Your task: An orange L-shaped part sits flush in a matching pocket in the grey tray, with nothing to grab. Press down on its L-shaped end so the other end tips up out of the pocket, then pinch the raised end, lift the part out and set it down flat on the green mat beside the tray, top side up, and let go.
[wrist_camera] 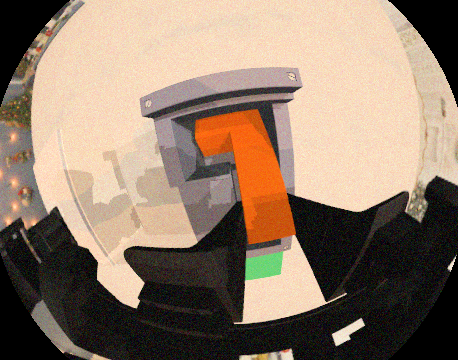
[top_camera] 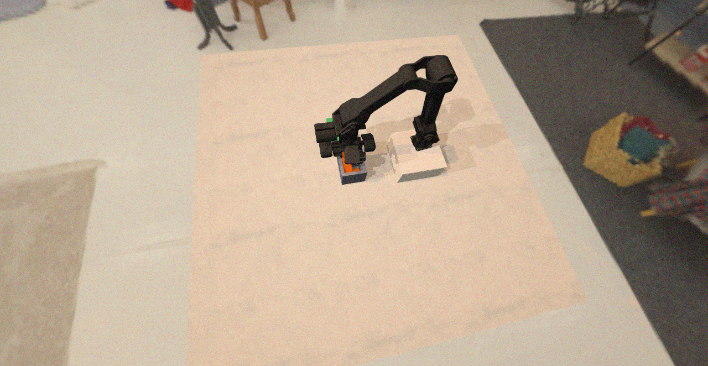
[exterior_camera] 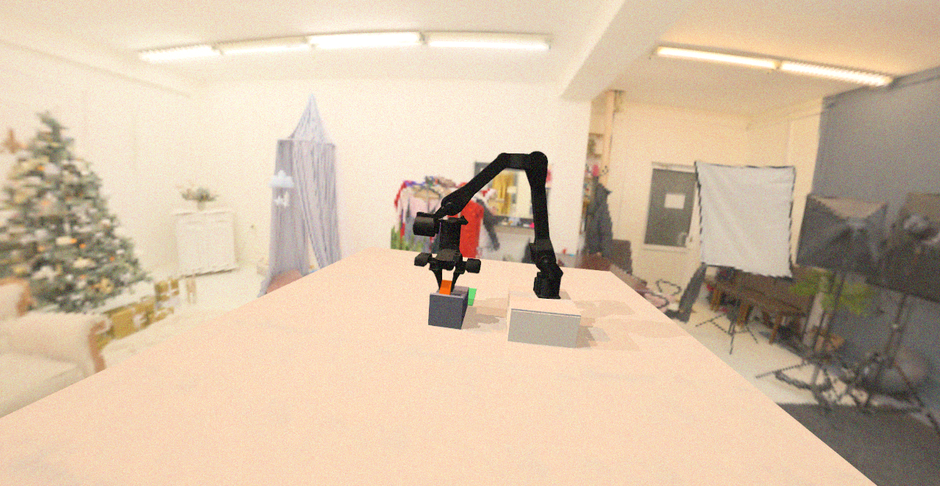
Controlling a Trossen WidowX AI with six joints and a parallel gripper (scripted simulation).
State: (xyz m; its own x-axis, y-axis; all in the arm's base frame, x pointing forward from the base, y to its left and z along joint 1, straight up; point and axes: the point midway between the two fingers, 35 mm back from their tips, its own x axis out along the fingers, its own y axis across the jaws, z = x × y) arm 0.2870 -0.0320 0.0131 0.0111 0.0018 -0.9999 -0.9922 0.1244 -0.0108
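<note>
Now: the green mat 14 cm to the right of my gripper tip, 8 cm below it and 3 cm behind it. The rest, counted from my gripper tip: orange L-shaped part (3 cm to the left, 3 cm below, 1 cm behind).
</note>
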